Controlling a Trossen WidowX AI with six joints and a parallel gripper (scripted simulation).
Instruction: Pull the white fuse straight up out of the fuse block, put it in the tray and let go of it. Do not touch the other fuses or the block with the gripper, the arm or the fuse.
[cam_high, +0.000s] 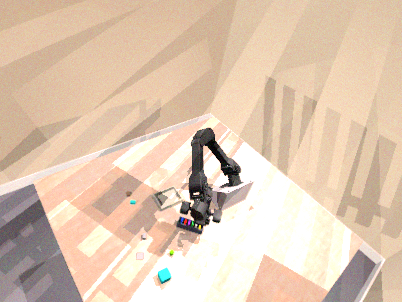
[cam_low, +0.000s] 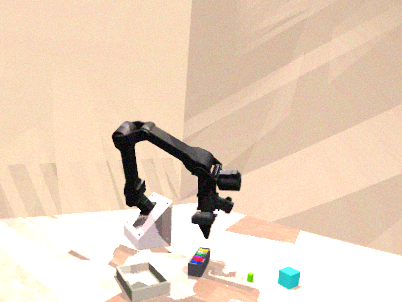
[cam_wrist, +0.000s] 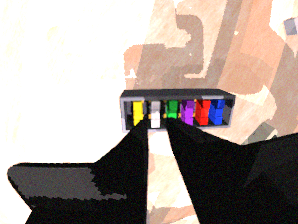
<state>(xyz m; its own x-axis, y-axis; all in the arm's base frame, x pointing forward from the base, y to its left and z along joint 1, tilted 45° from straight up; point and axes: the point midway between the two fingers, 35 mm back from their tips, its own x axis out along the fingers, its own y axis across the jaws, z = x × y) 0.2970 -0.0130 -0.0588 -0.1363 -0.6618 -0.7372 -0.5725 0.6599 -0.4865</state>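
The white fuse is 10 mm behind my gripper tip, 10 mm to the right of it and 60 mm below it. Also, from my gripper tip: small green piece (160 mm ahead, 20 mm to the left, 80 mm below); then grey tray (230 mm to the right, 80 mm below); then cyan cube (250 mm ahead, 80 mm to the left, 70 mm below).
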